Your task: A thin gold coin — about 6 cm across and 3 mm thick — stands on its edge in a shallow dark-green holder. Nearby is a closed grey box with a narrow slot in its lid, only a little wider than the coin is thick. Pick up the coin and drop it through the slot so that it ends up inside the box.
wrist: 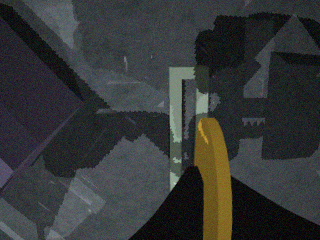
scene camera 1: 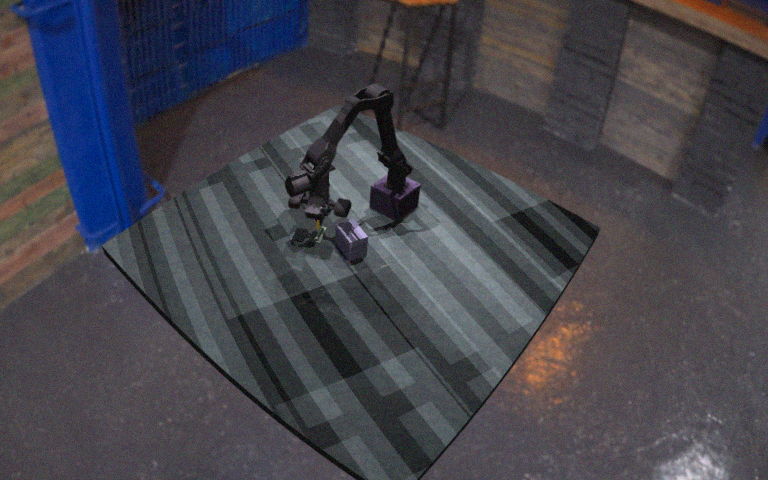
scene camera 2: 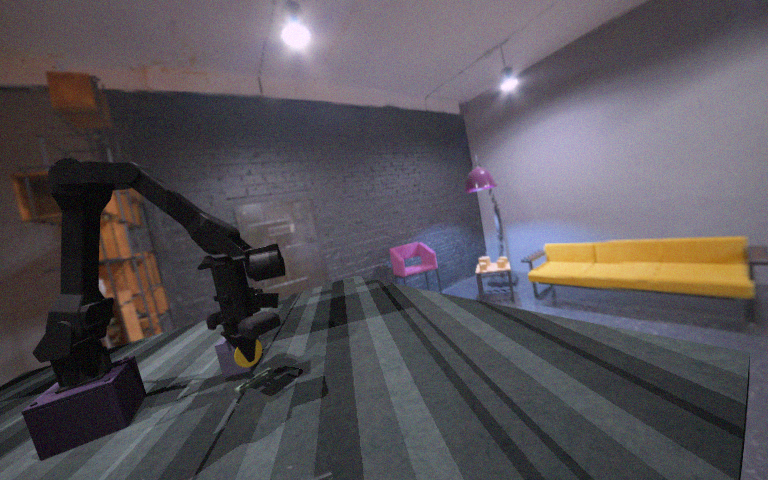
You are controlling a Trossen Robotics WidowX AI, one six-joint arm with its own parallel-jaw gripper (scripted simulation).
Labels:
My gripper (scene camera 2: 250, 361) holds a gold coin.

